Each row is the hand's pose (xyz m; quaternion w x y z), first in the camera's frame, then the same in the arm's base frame.
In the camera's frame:
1: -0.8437 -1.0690 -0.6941 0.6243 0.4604 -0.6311 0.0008
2: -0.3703 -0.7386 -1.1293 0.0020 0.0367 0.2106 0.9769
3: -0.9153 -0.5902 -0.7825 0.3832 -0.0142 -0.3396 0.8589
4: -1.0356 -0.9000 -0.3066 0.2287 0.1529 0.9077 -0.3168
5: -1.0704 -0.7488 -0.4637 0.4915 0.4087 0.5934 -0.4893
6: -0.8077 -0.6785 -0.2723 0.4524 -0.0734 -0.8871 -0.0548
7: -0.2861 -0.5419 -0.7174 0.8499 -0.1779 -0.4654 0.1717
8: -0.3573 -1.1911 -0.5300 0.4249 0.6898 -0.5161 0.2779
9: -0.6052 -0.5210 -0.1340 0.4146 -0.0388 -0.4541 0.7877
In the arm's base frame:
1: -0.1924 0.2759 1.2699 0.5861 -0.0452 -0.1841 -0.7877
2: -0.3043 0.5956 0.6312 0.4551 0.7482 -0.1186 0.4681
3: 0.1991 0.4702 1.0437 0.9091 0.3946 -0.0823 0.1047
4: 0.1657 0.0064 1.3911 0.6776 -0.4700 -0.5299 0.1980
5: 0.2531 0.1919 1.3091 0.5178 -0.3433 -0.4269 0.6572
6: 0.2419 -0.0551 1.0868 0.7377 -0.5147 -0.0738 -0.4306
7: -0.0530 0.2225 0.5169 0.8183 -0.0884 0.3841 -0.4184
8: -0.4781 -0.0515 0.9706 0.5454 0.2615 -0.4484 -0.6582
9: 0.3134 -0.2176 0.8556 0.9561 0.2762 -0.0865 0.0453

